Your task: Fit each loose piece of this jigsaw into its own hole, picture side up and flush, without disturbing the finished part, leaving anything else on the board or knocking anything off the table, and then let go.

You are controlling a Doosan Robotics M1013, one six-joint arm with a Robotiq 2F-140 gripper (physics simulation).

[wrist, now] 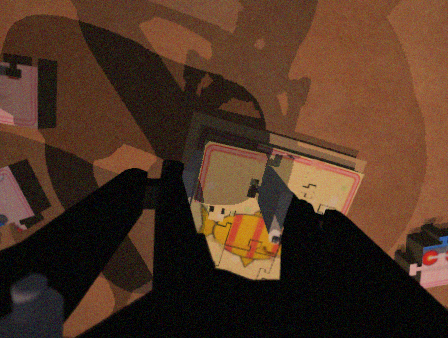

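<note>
The jigsaw board [325, 153] lies tilted in the middle of the wrist view, its lower part hidden behind my fingers. The finished part shows an orange striped fish [242, 235] on cream, with a pink border. A shaded cream corner piece [229, 172] with a pink double border is at the upper left. Small dark gaps show at its lower and right sides, and its border is slightly stepped against the neighbouring border. My gripper [230, 173] is shut on this corner piece, one finger pad at its left side and one at its right. Whether it sits flush cannot be told.
Loose pink-bordered pieces lie away from the board: one at the upper left [22, 92], one at the lower left [14, 197], and one with red and blue parts at the right edge [435, 270]. Dark arm shadows cross the brown table [360, 75].
</note>
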